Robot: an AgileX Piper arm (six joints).
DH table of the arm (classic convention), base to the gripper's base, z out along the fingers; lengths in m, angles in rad. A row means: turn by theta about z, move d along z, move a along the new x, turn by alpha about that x. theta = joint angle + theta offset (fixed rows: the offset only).
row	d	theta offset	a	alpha
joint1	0.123	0	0	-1.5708
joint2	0	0.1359	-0.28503	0
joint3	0	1.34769	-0.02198	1.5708
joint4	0.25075	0	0	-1.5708
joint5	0	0	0	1.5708
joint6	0.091	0	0	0
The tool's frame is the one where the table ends.
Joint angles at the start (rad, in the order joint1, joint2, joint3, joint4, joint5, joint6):
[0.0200, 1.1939, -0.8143, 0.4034, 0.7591, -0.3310]
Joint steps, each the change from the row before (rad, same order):
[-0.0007, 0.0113, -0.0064, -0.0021, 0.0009, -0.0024]
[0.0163, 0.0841, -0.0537, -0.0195, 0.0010, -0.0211]
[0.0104, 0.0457, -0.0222, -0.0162, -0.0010, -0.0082]
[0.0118, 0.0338, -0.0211, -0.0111, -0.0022, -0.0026]
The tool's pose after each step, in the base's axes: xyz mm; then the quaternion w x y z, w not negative. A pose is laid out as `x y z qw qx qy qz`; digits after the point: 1 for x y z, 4 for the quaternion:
226.9 28.9 273.6 0.2723 -0.0630 0.9515 0.1285
245.8 32.2 268.8 0.2568 -0.0845 0.9552 0.1206
255.1 34.2 263.3 0.2451 -0.0966 0.9578 0.1147
262.5 36.9 260.4 0.2391 -0.1058 0.9588 0.1114

